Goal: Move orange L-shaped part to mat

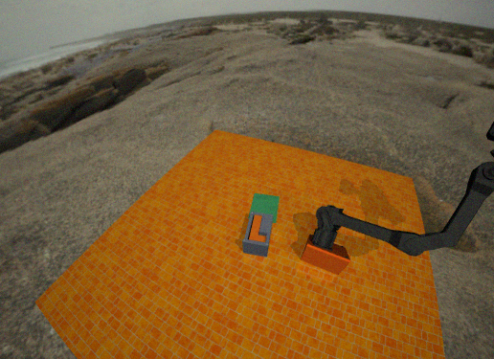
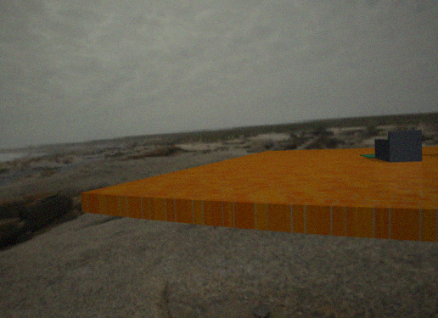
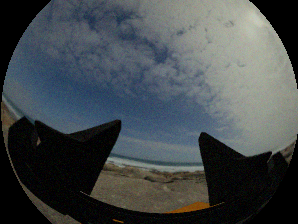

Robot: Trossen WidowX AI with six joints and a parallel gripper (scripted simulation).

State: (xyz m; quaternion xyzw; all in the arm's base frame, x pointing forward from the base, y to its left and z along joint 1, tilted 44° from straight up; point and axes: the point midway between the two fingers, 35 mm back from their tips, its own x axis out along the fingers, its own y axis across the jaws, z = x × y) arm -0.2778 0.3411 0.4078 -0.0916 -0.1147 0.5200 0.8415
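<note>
The orange L-shaped part lies 56 cm below my gripper tip, 54 cm ahead of it and 2 cm to the left of it. From my gripper tip the other things lie so: green mat 62 cm below, 57 cm ahead, 14 cm to the right.
</note>
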